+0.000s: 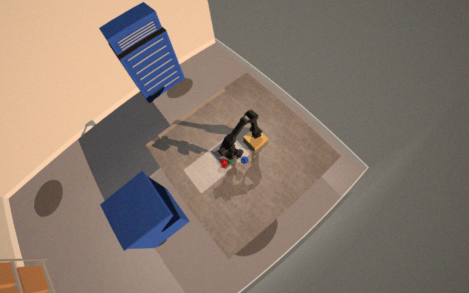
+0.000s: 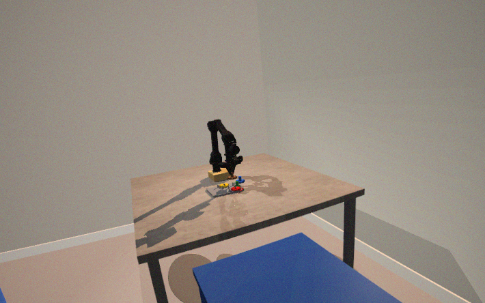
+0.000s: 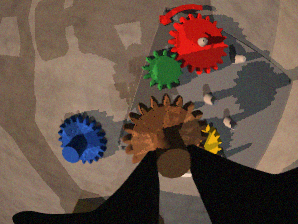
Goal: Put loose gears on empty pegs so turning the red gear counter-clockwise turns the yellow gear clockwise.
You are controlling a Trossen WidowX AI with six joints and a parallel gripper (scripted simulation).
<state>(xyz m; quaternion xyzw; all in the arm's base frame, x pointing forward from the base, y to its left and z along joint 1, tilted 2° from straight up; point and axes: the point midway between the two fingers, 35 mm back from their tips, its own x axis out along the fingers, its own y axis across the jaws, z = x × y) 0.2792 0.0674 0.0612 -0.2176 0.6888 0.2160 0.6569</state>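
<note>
Now: gripper tip 60 mm above the green gear, 40 mm short of it and 20 mm to the right of it. Round my gripper tip: red gear: 90 mm ahead, 70 mm below; then yellow gear: 70 mm below, 60 mm to the right, 10 mm behind; then brown gear: 10 mm below.
</note>
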